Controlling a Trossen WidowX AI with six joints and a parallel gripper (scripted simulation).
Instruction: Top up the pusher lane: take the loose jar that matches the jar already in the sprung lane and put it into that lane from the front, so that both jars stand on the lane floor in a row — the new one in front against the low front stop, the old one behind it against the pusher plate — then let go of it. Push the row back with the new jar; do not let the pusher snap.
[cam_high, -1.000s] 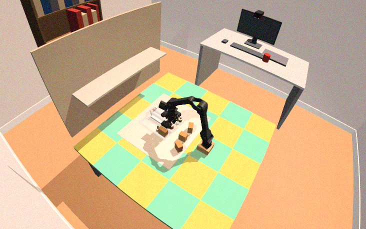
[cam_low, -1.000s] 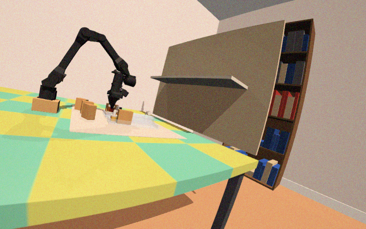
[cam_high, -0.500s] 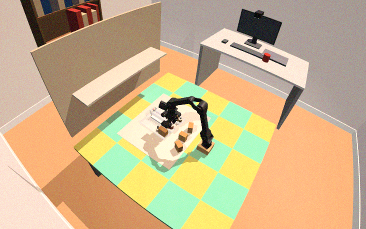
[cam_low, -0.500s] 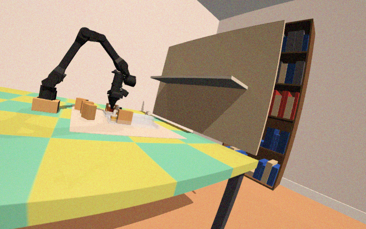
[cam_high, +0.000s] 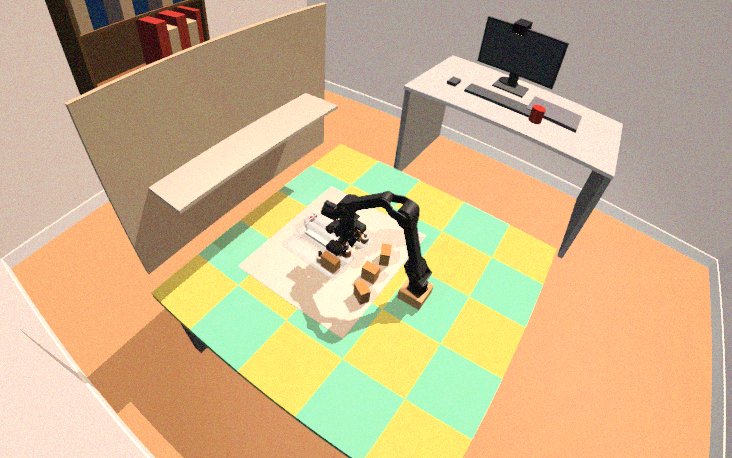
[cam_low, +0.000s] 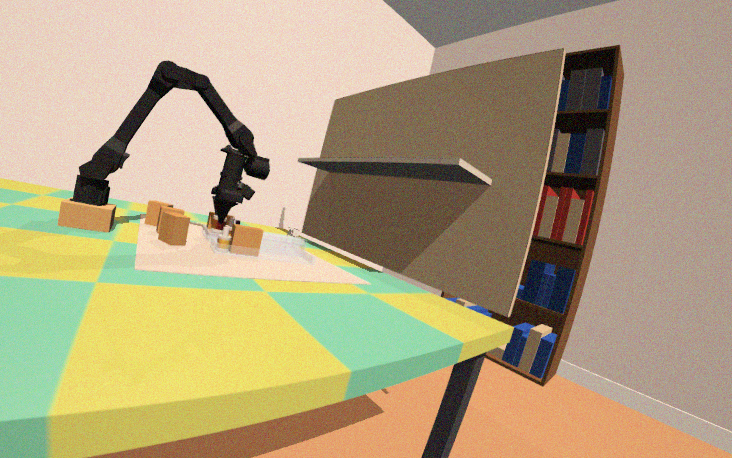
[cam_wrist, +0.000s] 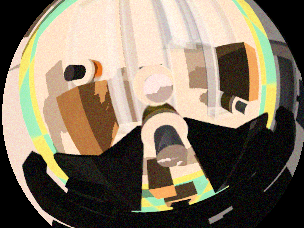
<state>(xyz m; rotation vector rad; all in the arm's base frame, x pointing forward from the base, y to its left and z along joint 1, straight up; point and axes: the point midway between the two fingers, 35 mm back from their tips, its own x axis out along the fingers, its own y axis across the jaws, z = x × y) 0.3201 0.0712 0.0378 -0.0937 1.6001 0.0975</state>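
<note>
Right now my gripper tip is 6 cm short of the cream mat and 6 cm above it. Also, from my gripper tip: clear lane rack 15 cm ahead, 4 cm below, 1 cm to the right; shelf 50 cm ahead, 31 cm above, 8 cm to the left.
</note>
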